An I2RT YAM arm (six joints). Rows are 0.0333 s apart.
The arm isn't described. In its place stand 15 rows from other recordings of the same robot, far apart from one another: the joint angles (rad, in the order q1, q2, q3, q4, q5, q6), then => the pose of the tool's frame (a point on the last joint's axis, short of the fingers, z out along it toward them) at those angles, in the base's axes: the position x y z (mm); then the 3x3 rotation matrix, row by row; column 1 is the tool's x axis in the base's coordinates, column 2 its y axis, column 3 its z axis.
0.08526 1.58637 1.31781 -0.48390 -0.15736 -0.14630 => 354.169, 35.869, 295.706; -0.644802, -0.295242, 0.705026; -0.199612, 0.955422, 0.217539; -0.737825, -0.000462, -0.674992
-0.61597 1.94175 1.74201 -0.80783 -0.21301 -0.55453 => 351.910, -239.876, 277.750; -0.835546, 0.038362, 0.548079; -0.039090, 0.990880, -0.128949; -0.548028, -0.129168, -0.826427
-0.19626 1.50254 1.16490 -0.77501 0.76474 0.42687 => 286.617, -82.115, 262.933; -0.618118, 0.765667, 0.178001; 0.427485, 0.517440, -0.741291; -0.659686, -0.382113, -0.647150
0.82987 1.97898 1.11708 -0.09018 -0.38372 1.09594 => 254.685, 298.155, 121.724; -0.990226, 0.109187, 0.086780; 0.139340, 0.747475, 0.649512; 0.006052, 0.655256, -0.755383
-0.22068 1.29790 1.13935 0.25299 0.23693 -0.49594 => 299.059, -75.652, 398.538; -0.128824, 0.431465, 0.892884; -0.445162, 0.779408, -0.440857; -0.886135, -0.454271, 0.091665
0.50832 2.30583 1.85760 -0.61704 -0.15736 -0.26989 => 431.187, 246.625, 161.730; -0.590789, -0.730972, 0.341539; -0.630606, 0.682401, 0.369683; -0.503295, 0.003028, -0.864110
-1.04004 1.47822 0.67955 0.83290 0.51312 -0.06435 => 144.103, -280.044, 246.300; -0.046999, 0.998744, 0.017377; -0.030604, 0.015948, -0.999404; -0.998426, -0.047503, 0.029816
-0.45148 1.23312 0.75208 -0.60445 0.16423 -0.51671 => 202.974, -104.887, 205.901; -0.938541, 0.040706, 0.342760; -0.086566, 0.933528, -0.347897; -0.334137, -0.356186, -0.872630
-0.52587 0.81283 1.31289 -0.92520 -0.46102 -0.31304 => 112.776, -47.142, 431.681; -0.369890, -0.015612, 0.928945; -0.104210, 0.994246, -0.024785; -0.923213, -0.105973, -0.369388
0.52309 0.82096 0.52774 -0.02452 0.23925 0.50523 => 173.237, 90.163, 259.398; -0.377348, -0.123054, 0.917860; 0.325201, 0.910404, 0.255750; -0.867095, 0.394995, -0.303521
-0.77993 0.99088 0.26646 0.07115 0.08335 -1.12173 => 129.809, -132.566, 150.374; -0.861241, -0.064636, 0.504070; -0.410817, 0.672428, -0.615687; -0.299155, -0.737335, -0.605676
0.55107 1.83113 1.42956 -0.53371 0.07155 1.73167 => 343.753, 208.277, 239.942; -0.370004, 0.754643, 0.541858; 0.928240, 0.276255, 0.249104; 0.038293, 0.595144, -0.802706
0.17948 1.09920 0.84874 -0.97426 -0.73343 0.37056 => 179.113, 56.718, 251.598; -0.991712, 0.003317, 0.128441; 0.093489, 0.704366, 0.703654; -0.088136, 0.709829, -0.698838
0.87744 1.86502 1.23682 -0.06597 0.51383 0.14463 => 275.977, 304.727, 203.543; -0.466344, -0.364945, 0.805815; -0.364801, 0.909208, 0.200651; -0.805880, -0.200390, -0.557136
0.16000 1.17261 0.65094 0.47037 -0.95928 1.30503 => 246.368, 69.285, 281.934; -0.880466, -0.187203, 0.435585; 0.419031, 0.122529, 0.899666; -0.221792, 0.974649, -0.029439
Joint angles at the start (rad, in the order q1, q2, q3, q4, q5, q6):
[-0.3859, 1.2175, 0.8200, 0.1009, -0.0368, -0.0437]
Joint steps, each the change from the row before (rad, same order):
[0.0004, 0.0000, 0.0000, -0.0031, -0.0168, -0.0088]
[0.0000, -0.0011, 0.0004, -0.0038, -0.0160, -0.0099]
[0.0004, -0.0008, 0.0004, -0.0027, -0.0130, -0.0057]
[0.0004, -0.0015, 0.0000, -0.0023, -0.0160, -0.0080]
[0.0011, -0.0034, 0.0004, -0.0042, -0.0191, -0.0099]
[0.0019, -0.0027, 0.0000, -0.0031, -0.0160, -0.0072]
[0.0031, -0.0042, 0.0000, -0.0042, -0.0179, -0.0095]
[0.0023, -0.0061, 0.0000, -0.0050, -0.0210, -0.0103]
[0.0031, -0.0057, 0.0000, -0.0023, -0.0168, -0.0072]
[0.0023, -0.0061, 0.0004, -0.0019, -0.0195, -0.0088]
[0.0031, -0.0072, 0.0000, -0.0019, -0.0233, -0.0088]
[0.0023, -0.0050, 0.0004, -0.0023, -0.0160, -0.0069]
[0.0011, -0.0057, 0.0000, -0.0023, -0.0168, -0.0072]
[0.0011, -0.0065, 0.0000, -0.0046, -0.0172, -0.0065]
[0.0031, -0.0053, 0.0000, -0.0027, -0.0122, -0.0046]
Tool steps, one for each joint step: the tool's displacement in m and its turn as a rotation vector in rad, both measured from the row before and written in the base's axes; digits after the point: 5 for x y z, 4 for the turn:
[0.00015, 0.00071, -0.00032, -0.0022, 0.0038, 0.0190]
[-0.00008, 0.00065, 0.00004, -0.0037, 0.0033, 0.0182]
[0.00000, 0.00062, 0.00008, -0.0010, 0.0016, 0.0145]
[-0.00011, 0.00078, 0.00017, -0.0026, 0.0011, 0.0181]
[-0.00036, 0.00121, 0.00061, -0.0036, 0.0008, 0.0223]
[-0.00020, 0.00126, 0.00040, -0.0021, 0.0003, 0.0193]
[-0.00036, 0.00176, 0.00068, -0.0038, 0.0001, 0.0230]
[-0.00077, 0.00179, 0.00109, -0.0042, -0.0013, 0.0254]
[-0.00061, 0.00179, 0.00126, -0.0034, -0.0037, 0.0212]
[-0.00072, 0.00169, 0.00155, -0.0046, -0.0050, 0.0235]
[-0.00087, 0.00212, 0.00169, -0.0040, -0.0062, 0.0279]
[-0.00062, 0.00150, 0.00121, -0.0034, -0.0038, 0.0195]
[-0.00088, 0.00128, 0.00124, -0.0037, -0.0042, 0.0192]
[-0.00111, 0.00137, 0.00120, -0.0024, -0.0030, 0.0194]
[-0.00070, 0.00160, 0.00107, -0.0022, -0.0034, 0.0160]

